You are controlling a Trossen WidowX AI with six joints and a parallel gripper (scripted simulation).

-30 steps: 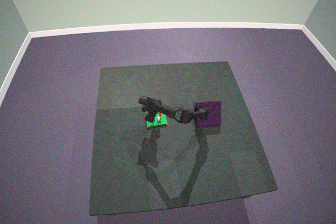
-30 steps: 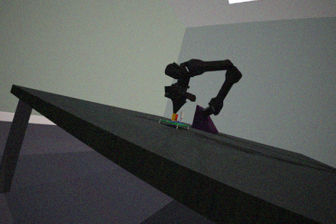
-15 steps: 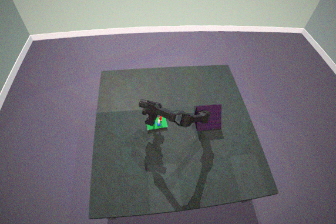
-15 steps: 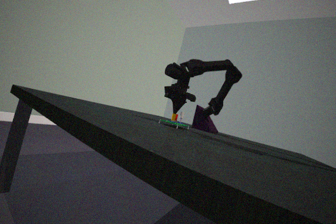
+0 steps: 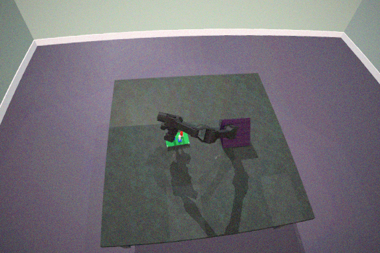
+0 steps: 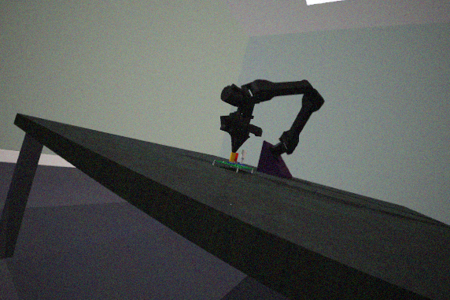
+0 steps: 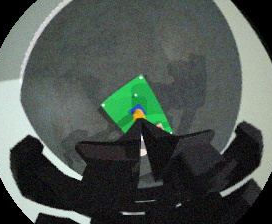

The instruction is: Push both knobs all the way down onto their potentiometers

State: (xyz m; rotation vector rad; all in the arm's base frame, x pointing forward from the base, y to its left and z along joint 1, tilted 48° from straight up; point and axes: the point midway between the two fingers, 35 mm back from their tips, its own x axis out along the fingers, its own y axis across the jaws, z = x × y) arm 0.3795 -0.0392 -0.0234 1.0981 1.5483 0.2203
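Right now the orange knob is 10 mm below my gripper tip. From my gripper tip the other things lie so: red knob (60 mm behind, 20 mm to the right, 20 mm below).
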